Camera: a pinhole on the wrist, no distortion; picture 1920 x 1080 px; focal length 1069.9 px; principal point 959.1 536.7 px. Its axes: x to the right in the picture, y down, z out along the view. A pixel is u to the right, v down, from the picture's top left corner.
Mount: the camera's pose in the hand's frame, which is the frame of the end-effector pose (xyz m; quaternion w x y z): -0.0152 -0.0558 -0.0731 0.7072 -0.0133 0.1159 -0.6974
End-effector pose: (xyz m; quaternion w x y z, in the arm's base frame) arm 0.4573 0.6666 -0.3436 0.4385 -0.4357 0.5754 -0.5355
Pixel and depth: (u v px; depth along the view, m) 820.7 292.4 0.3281
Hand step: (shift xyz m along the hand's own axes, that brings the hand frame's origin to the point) -0.0290 -0.0627 0.2658
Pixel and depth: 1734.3 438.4 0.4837
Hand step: 0.0295 -0.4728 0.3545
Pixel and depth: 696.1 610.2 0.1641
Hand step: 0.0258 -0.0390 0.0904
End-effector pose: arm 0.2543 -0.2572 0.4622 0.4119 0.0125 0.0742 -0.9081
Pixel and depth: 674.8 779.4 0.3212
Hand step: 0.1150 -0.0153 0.2386
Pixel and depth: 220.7 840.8 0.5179
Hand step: 0.2238 0.2278 0.4561
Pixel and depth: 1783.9 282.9 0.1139
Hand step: -0.0209 -0.1597 0.0298
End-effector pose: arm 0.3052 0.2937 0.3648 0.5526 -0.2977 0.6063 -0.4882
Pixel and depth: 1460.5 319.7 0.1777
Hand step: -0.0182 -0.1645 0.0942
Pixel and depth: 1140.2 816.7 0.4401
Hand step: 0.1784 -0.1893 0.3234
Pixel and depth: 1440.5 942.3 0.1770
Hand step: 0.0831 -0.1581 0.0754
